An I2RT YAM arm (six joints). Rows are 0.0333 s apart.
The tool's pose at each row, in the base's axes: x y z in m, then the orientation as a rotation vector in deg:
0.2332, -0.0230, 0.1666, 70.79, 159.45, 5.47
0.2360, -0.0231, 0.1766, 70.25, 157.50, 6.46
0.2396, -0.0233, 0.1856, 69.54, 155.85, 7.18
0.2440, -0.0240, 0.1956, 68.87, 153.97, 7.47
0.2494, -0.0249, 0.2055, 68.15, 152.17, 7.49
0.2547, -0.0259, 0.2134, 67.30, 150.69, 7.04
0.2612, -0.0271, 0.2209, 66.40, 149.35, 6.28
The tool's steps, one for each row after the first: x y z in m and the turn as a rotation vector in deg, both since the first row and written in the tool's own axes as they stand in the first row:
-0.0026, 0.0030, -0.0096, -1.43, -1.52, 0.17
-0.0057, 0.0063, -0.0182, -2.62, -2.93, 0.15
-0.0097, 0.0101, -0.0276, -3.65, -4.63, 0.21
-0.0146, 0.0144, -0.0369, -4.50, -6.38, 0.20
-0.0194, 0.0184, -0.0441, -4.96, -8.04, 0.02
-0.0251, 0.0231, -0.0509, -5.18, -9.71, -0.25

